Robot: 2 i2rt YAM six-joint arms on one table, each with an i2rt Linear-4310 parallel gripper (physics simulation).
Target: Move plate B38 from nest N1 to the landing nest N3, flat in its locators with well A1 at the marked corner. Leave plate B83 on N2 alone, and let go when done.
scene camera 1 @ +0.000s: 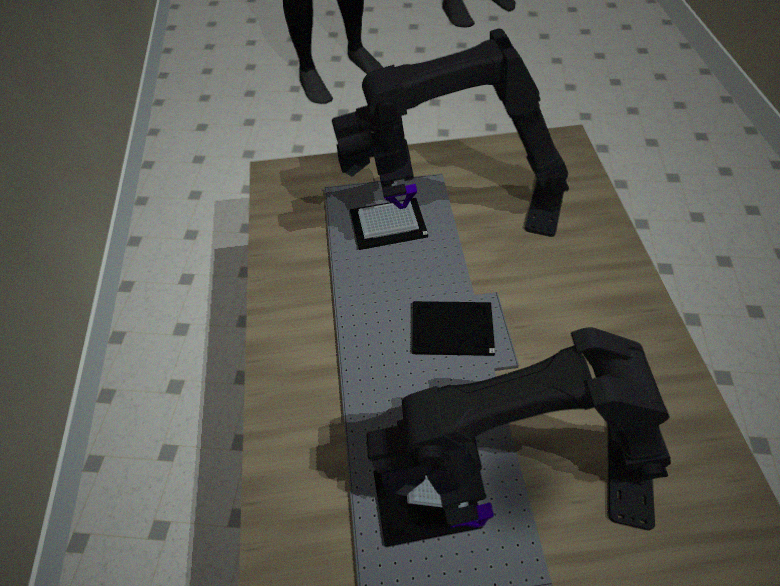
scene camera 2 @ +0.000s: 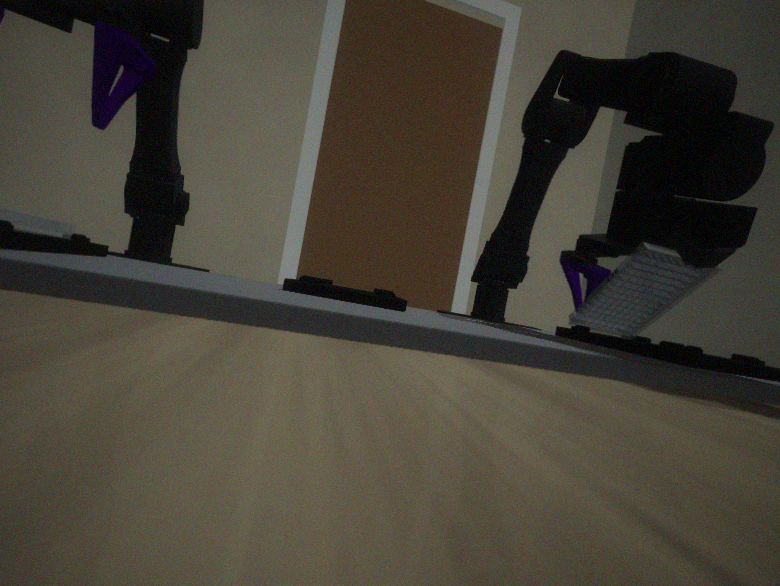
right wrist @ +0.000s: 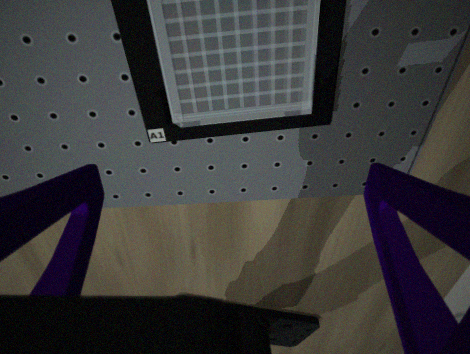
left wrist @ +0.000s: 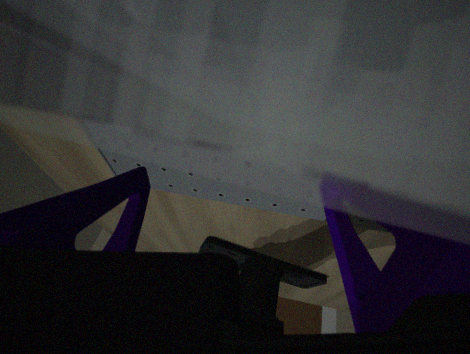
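A clear well plate (scene camera 1: 423, 493) (scene camera 2: 637, 290) sits tipped up over the near black nest (scene camera 1: 403, 529) (scene camera 2: 661, 350). One edge rests on the nest and the other leans against my left gripper (scene camera 1: 473, 514) (scene camera 2: 589, 277) (left wrist: 233, 177). That gripper is open, and the plate fills the top of the left wrist view (left wrist: 265, 76) as a grey blur. The middle nest (scene camera 1: 451, 328) (scene camera 2: 342, 291) is bare, with a white corner mark (scene camera 1: 491, 350). The second plate (scene camera 1: 385, 220) (right wrist: 238, 57) lies flat in the far nest (scene camera 1: 387, 241) (right wrist: 132, 57), which carries an A1 label (right wrist: 156, 135). My right gripper (scene camera 1: 401, 197) (right wrist: 234, 178) is open just beyond it.
All three nests sit on a grey perforated board (scene camera 1: 390, 290) (scene camera 2: 188, 293) on the wooden table (scene camera 1: 283, 315). Both arm bases (scene camera 1: 630, 505) (scene camera 1: 541, 220) stand on the table's right side. A person's legs (scene camera 1: 308, 50) stand beyond the far end. A brown door (scene camera 2: 403, 144) is behind.
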